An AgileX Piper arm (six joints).
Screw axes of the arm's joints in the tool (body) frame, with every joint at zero. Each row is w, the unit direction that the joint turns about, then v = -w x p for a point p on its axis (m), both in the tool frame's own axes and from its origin. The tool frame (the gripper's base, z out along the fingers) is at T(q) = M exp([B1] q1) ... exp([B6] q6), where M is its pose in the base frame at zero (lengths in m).
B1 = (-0.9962, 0, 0.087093, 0, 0.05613, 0)
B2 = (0, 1, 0, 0.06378, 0, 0.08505)
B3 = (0, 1, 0, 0.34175, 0, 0.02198)
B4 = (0, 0, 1, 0, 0, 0)
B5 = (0, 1, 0, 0.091, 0, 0)
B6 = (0, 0, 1, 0, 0, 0)
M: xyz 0.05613 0 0.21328 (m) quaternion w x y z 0.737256 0 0.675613 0
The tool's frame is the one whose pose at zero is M.
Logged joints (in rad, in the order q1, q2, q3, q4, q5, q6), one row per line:
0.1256 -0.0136 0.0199 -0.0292 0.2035 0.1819
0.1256 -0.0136 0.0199 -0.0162 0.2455 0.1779
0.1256 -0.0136 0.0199 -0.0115 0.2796 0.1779
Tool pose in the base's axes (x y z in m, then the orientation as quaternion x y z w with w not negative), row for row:
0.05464 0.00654 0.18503 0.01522 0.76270 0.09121 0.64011
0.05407 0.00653 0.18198 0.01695 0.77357 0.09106 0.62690
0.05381 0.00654 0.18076 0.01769 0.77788 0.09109 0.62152
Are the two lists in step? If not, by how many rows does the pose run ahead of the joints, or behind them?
The pose runs 1 row ahead of the joints: the pose in row i belongs to the joints in row i + 1.
